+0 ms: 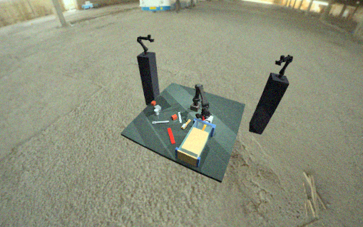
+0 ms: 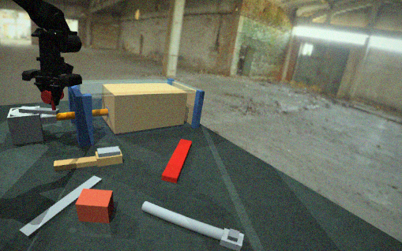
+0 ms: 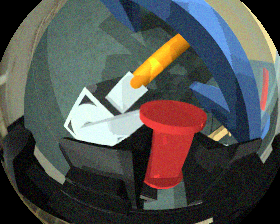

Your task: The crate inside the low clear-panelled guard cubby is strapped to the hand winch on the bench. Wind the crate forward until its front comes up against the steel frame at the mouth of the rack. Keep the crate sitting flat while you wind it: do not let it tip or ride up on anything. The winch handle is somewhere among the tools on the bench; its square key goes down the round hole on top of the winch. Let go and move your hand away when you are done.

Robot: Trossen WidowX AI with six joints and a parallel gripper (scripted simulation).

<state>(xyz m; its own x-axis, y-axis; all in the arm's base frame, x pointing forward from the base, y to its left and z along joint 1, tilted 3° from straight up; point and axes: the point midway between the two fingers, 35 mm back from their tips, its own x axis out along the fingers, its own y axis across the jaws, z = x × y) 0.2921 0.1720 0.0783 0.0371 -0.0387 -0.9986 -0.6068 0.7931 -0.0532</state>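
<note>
Now: the winch 10 cm behind my gripper tip, 5 cm to the left of it and 8 cm below it. Round my gripper tip: wooden-handled tool: 5 cm ahead, 20 cm to the right, 10 cm below; winch handle: 3 cm behind, 2 cm to the left, 1 cm below; red knob: 2 cm above.
</note>
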